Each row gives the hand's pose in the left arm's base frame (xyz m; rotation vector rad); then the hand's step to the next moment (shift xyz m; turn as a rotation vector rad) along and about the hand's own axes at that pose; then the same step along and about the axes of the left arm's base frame.
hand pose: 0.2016 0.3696 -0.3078 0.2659 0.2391 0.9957
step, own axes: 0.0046 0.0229 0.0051 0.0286 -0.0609 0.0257
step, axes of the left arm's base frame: -0.0141 0.0152 0.0119 0.0713 -0.0100 0.0021
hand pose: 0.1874 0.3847 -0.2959 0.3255 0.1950 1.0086
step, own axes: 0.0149 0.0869 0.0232 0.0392 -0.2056 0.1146
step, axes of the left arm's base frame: -0.0542 0.0512 0.0524 0.2194 -0.0877 0.0337
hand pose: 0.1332 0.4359 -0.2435 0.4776 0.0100 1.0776
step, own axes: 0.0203 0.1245 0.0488 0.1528 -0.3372 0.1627
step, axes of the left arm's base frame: -0.0835 0.0467 0.0955 0.3966 -0.0596 0.0521
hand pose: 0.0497 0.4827 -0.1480 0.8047 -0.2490 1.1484
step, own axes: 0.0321 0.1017 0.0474 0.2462 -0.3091 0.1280
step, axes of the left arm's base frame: -0.0660 0.0082 0.0959 0.4034 0.0355 0.0926
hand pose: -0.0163 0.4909 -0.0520 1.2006 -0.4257 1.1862
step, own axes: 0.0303 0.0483 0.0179 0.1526 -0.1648 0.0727
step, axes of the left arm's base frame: -0.0247 -0.0061 0.0541 0.2247 0.0251 0.0679
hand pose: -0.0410 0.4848 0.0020 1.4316 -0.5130 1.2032
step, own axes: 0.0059 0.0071 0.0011 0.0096 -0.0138 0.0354
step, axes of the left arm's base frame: -0.0033 -0.0010 0.0086 0.0286 -0.0256 0.0077
